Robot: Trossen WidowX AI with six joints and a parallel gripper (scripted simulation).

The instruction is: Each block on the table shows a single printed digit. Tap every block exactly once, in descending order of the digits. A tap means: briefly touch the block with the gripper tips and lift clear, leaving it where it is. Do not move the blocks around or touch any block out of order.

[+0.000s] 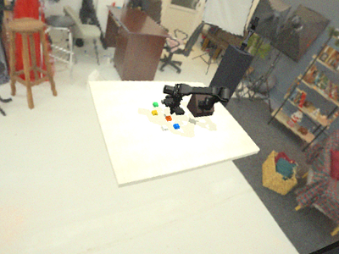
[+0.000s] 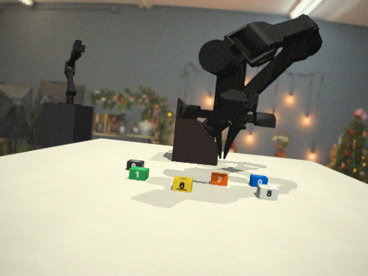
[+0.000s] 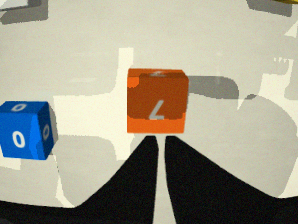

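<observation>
Now: the orange 7 block 40 mm below my gripper tip. From my gripper tip the other things lie so: white 8 block (90 mm to the left, 70 mm ahead, 40 mm below); then yellow 6 block (90 mm ahead, 60 mm to the right, 40 mm below); then blue 0 block (80 mm to the left, 40 mm below, 20 mm behind).
</observation>
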